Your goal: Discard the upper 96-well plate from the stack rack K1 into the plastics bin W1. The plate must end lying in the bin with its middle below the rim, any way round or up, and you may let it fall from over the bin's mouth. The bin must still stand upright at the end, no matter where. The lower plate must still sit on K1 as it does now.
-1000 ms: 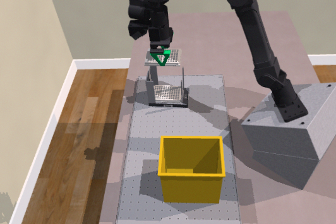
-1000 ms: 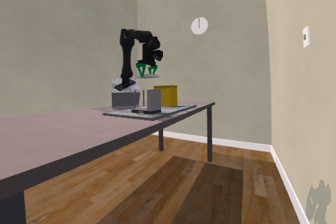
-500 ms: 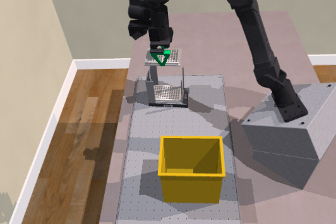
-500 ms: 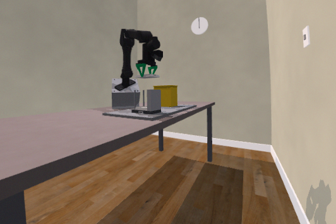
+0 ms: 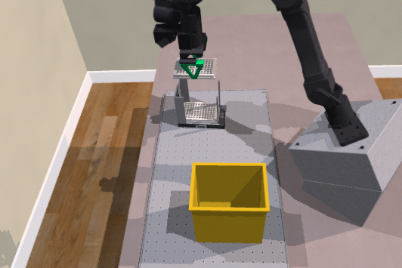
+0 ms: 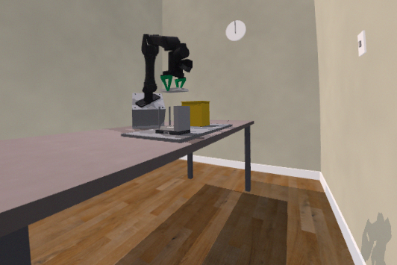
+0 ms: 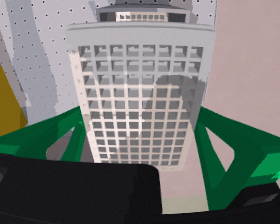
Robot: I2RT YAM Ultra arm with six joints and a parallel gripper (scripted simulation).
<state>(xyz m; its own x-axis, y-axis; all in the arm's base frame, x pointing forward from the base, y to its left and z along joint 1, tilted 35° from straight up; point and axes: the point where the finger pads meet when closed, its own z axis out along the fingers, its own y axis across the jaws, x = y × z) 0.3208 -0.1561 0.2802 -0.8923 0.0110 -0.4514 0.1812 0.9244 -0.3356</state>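
Right now my hand is 4 cm past the yellow plastics bin W1, 40 cm to the right of it and 13 cm above it. Also, from my hand: rack wall (7 cm ahead, 2 cm to the right, 14 cm below).
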